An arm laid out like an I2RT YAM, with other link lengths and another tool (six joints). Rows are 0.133 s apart.
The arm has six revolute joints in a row. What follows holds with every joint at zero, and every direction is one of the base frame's. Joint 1 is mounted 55.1 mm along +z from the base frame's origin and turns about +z. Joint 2 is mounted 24.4 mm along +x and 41.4 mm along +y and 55.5 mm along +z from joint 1 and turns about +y. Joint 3 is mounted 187.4 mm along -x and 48.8 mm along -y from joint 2 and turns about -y. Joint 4 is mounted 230.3 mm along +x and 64.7 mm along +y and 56.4 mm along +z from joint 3 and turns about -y. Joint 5 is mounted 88.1 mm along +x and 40.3 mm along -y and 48.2 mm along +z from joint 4 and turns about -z. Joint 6 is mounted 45.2 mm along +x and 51.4 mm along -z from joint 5 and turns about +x. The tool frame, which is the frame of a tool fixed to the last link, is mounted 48.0 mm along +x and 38.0 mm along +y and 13.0 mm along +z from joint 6; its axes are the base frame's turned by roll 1.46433, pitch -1.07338 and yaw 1.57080 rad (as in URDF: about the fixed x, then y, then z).
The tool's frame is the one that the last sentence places.
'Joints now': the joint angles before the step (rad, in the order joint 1, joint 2, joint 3, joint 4, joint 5, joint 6). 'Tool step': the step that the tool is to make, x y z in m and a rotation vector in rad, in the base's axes. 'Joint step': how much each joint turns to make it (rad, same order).
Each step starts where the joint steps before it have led.
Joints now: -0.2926 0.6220 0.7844 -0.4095 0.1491 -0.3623
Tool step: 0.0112 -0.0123 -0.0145 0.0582 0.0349 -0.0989
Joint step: -0.0019 0.0767 0.0012 0.0116 0.0807 0.0718
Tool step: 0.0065 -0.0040 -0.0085 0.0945 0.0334 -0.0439
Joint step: -0.0015 0.0702 0.0376 -0.0486 0.0121 0.0929
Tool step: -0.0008 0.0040 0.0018 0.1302 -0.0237 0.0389
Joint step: -0.0223 0.0081 0.0181 -0.0451 -0.1085 0.0977
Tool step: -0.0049 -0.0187 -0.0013 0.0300 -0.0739 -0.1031
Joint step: -0.0571 -0.0534 -0.0747 0.0709 0.0215 0.0678
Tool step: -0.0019 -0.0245 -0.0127 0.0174 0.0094 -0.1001
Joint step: -0.0717 0.0192 -0.0358 0.0357 0.0217 0.0223
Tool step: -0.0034 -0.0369 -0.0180 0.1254 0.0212 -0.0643
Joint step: -0.1496 0.1006 0.0172 -0.0037 -0.1188 0.0528
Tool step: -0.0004 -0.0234 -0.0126 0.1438 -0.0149 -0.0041
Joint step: -0.1034 0.1085 0.0327 0.0015 -0.1475 0.0579
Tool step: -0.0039 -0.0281 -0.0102 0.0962 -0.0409 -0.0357
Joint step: -0.1009 0.0948 0.0122 0.0537 -0.1080 0.0477
